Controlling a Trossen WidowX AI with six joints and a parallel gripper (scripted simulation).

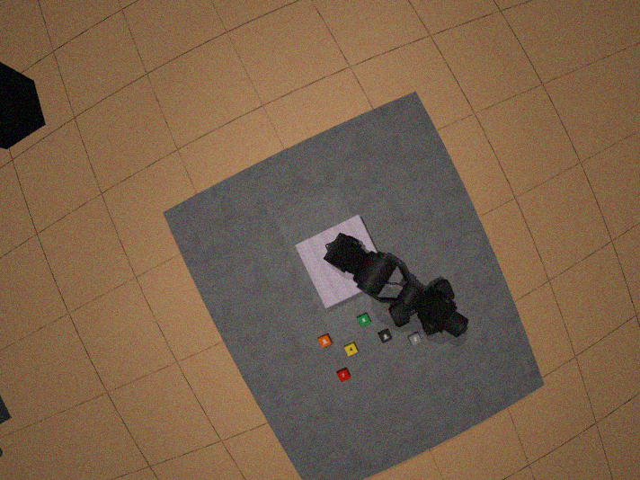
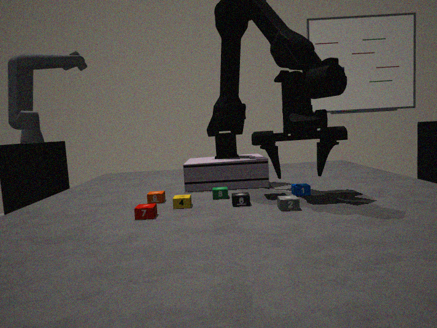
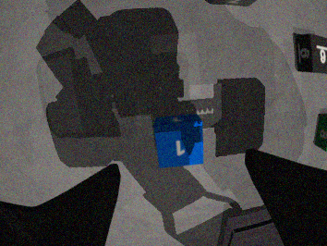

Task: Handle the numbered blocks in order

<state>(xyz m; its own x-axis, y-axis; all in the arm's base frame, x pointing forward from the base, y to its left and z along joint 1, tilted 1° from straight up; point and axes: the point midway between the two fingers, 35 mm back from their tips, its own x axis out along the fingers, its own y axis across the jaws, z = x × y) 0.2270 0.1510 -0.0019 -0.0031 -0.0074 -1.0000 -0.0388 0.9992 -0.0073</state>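
Right now the blue 1 block is 1 cm ahead of my gripper tip and 2 cm below it. The rest, counted from my gripper tip: grey 2 block: 12 cm ahead, 5 cm to the right, 2 cm below; then green 8 block: 17 cm to the right, 2 cm below; then black 6 block: 7 cm ahead, 13 cm to the right, 2 cm below.
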